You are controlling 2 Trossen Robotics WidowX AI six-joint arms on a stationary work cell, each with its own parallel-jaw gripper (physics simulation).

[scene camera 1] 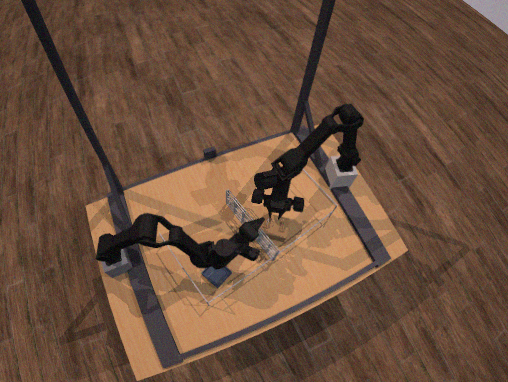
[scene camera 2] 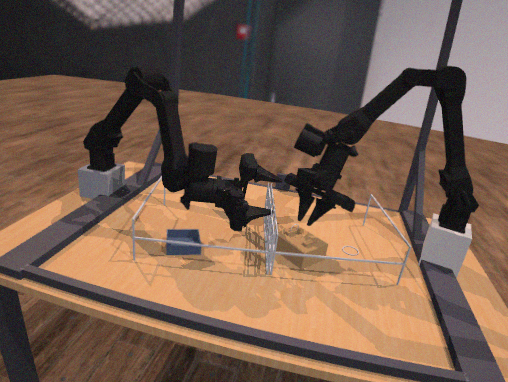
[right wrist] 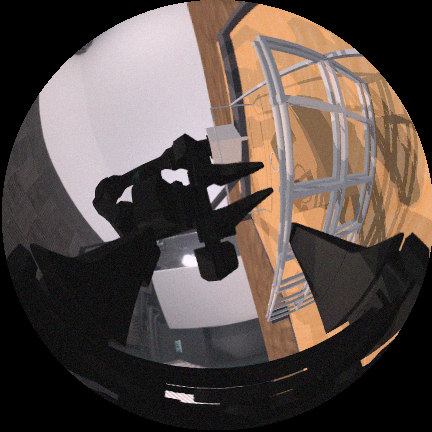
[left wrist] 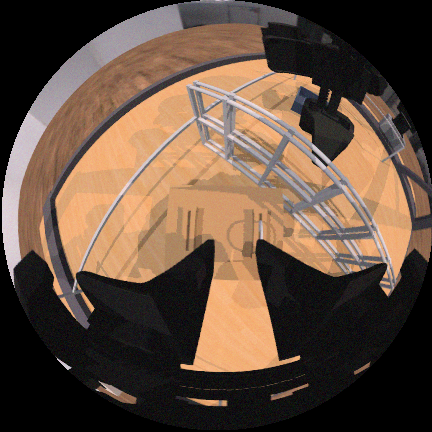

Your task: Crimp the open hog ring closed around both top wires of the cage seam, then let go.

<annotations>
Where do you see a tan block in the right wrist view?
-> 312, 144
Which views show my right gripper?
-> Scene camera 1, scene camera 2, the right wrist view and the left wrist view: all of them.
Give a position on a dark rail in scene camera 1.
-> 163, 341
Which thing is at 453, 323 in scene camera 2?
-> A dark rail.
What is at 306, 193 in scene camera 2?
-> My left gripper.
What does the blue tray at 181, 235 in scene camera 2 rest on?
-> The table.
</annotations>
